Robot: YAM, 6 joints.
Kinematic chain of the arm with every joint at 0, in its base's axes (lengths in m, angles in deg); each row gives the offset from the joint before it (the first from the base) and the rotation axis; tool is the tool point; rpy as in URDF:
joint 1: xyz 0 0 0.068 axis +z
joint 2: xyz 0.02 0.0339 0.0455 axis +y
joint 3: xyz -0.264 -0.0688 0 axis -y
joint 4: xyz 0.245 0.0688 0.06 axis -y
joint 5: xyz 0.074 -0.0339 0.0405 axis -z
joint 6: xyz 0.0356 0 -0.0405 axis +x
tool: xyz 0 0 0 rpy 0 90 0
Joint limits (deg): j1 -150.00..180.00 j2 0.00..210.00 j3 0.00..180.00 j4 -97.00..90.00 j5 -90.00..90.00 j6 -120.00..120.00
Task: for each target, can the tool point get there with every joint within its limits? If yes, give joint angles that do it. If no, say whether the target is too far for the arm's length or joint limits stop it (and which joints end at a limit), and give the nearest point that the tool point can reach.
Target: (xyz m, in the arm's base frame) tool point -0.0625 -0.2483 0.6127
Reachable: yes | joints 70.03 36.21 119.03 26.71 46.99 60.75
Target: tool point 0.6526 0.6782 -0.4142
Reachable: no: too far | nearest point 0.3904 0.4057 -0.1976 | short by 0.436 m
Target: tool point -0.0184 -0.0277 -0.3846
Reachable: no: joint limits stop it (at a limit: joint 2) | nearest point -0.0361 -0.0543 -0.3304 | short by 0.063 m
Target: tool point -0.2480 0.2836 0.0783
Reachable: yes | joints 136.34 122.00 58.11 13.19 72.63 31.93
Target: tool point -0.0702 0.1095 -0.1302
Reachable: yes | joints 116.45 167.63 24.24 60.02 -23.32 22.50
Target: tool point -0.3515 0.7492 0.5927
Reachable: no: too far | nearest point -0.2371 0.5054 0.4329 | short by 0.313 m
